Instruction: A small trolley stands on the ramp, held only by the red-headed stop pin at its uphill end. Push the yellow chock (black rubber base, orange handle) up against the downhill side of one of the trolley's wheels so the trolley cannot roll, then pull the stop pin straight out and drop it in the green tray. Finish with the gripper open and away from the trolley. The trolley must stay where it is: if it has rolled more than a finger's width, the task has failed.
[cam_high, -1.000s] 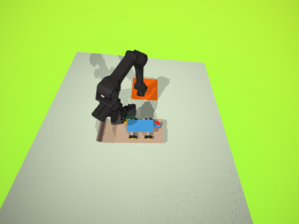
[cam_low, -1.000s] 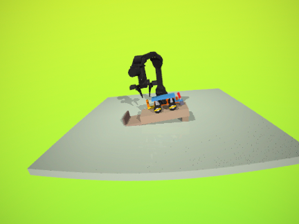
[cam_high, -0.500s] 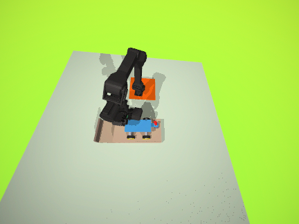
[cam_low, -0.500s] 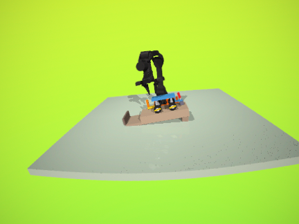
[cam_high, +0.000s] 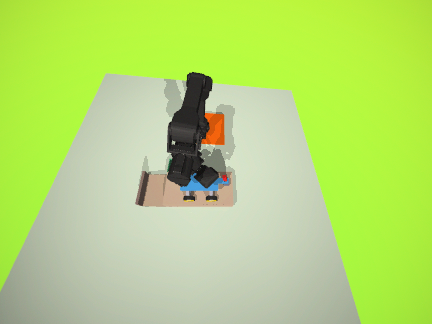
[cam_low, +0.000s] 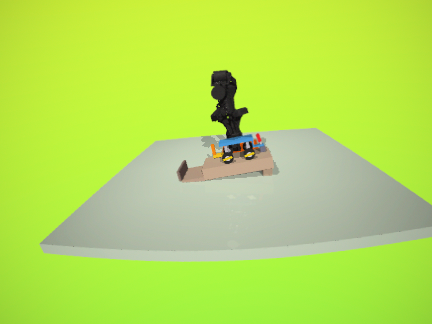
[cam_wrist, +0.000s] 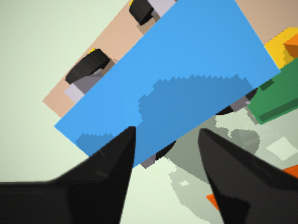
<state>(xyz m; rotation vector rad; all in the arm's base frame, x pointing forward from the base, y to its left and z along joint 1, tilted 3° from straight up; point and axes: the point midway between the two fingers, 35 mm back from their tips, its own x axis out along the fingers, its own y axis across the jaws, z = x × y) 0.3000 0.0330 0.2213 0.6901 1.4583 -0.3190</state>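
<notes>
Right now my gripper tip is 2 cm past the red-headed stop pin, 11 cm to the right of it and 5 cm above it. From my gripper tip the other things lie so: yellow chock (3 cm behind, 8 cm to the right, 9 cm below); then blue trolley (2 cm ahead, 1 cm to the left, 7 cm below); then green tray (9 cm behind, 11 cm to the right, 18 cm below).
</notes>
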